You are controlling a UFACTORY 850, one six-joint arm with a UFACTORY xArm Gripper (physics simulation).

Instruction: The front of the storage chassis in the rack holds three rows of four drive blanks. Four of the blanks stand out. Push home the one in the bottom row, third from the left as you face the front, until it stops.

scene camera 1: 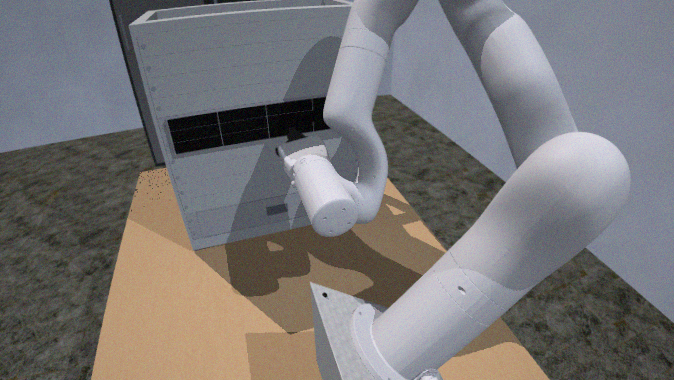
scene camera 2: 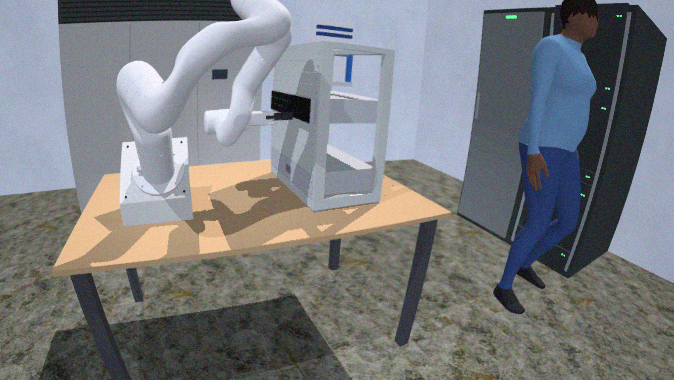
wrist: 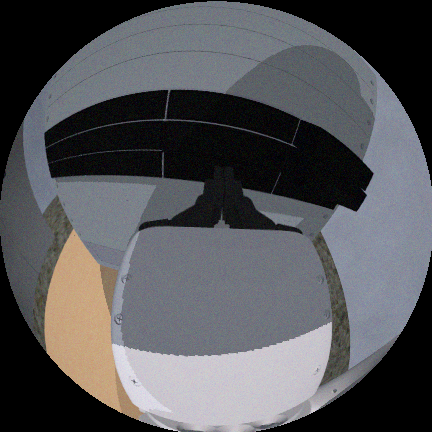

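The storage chassis (scene camera 1: pixel 195 135) (scene camera 2: pixel 303 107) (wrist: pixel 105 135) shows a black front with thin pale lines between the drive blanks. My gripper (scene camera 1: pixel 295 134) (scene camera 2: pixel 290 115) (wrist: pixel 221 179) is shut and empty, level, with its dark fingertips at the bottom row, third column from the left. The third bottom-row blank (scene camera 1: pixel 276 131) (wrist: pixel 185 167) is partly hidden behind the fingers. Contact and how far this blank stands out cannot be told. In the wrist view, stepped edges at the far right show fourth-column blanks (wrist: pixel 350 197) standing out.
The grey rack (scene camera 1: pixel 225 75) (scene camera 2: pixel 387 100) stands on the wooden table (scene camera 1: pixel 130 300) (scene camera 2: pixel 400 210), with panels above and below the chassis. My white arm covers the chassis's right end in scene camera 1. A person (scene camera 2: pixel 560 95) stands by dark cabinets (scene camera 2: pixel 620 125) beyond the table.
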